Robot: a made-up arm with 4 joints.
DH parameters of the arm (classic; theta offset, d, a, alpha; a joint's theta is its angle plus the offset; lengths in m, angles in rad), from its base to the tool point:
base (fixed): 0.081 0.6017 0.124 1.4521
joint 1: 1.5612 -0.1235 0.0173 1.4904
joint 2: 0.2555 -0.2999 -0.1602 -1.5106
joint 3: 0 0.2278 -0.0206 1.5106
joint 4: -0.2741 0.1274 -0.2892 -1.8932
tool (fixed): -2.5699 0.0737 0 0
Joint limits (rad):
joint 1: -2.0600..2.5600
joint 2: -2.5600..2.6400
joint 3: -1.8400..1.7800
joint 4: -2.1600..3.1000
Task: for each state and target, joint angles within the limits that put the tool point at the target. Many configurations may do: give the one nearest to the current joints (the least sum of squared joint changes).
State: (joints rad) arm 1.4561 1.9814 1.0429 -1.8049
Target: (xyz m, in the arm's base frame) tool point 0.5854 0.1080 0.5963
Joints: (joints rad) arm 2.2197 1.3230 0.3721 -2.0600
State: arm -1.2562 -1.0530 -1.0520 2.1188
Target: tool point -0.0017 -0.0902 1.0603
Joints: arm -1.5787 -1.3715 -1.1668 1.5164
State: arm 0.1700 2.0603 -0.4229 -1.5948
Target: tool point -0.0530 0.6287 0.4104
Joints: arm -0.0237 2.3530 -0.4601 -1.3392
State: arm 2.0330 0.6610 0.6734 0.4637
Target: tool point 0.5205 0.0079 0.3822
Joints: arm 1.1850 0.1758 0.5388 0.1702
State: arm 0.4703 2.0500 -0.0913 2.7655
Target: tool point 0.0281 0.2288 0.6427
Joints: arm 0.1296 2.0635 -0.7991 2.9020
